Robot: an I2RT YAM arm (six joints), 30 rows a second.
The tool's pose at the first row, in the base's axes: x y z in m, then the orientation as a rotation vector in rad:
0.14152, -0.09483, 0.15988, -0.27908, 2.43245, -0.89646
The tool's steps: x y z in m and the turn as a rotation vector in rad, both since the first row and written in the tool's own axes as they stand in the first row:
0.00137, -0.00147, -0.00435, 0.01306, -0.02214, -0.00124
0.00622, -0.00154, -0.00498, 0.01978, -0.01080, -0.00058
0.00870, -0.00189, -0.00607, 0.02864, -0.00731, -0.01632
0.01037, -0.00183, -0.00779, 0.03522, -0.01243, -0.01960
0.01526, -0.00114, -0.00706, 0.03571, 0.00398, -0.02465
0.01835, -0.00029, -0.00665, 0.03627, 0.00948, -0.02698
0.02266, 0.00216, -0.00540, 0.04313, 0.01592, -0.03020
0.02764, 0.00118, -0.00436, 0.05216, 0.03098, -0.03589
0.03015, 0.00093, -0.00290, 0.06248, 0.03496, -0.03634
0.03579, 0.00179, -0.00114, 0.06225, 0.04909, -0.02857
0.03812, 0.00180, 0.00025, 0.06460, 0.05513, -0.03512
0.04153, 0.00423, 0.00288, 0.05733, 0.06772, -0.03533
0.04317, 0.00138, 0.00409, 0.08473, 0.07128, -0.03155
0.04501, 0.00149, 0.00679, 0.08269, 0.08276, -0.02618
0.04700, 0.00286, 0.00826, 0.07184, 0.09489, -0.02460
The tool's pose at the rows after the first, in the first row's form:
0.13802, -0.09408, 0.16307, -0.28432, 2.40553, -0.90481
0.13361, -0.09554, 0.16155, -0.27674, 2.41238, -0.91646
0.13094, -0.09611, 0.16146, -0.29165, 2.41189, -0.93500
0.12860, -0.09574, 0.16185, -0.29524, 2.40391, -0.94237
0.12489, -0.09737, 0.15894, -0.29509, 2.41892, -0.95102
0.12251, -0.09807, 0.15687, -0.29568, 2.42377, -0.95467
0.11954, -0.09844, 0.15272, -0.29470, 2.42614, -0.96654
0.11594, -0.10154, 0.15067, -0.29266, 2.43527, -0.98522
0.11463, -0.10343, 0.14887, -0.28786, 2.43326, -0.99914
0.11084, -0.10577, 0.14489, -0.27271, 2.44583, -1.00062
0.10964, -0.10736, 0.14305, -0.27767, 2.45036, -1.00853
0.10818, -0.10817, 0.13840, -0.27569, 2.46583, -1.00454
0.10749, -0.11158, 0.13881, -0.25926, 2.45349, -1.03692
0.10742, -0.11362, 0.13626, -0.24867, 2.46471, -1.03634
0.10653, -0.11410, 0.13362, -0.24585, 2.48171, -1.02711

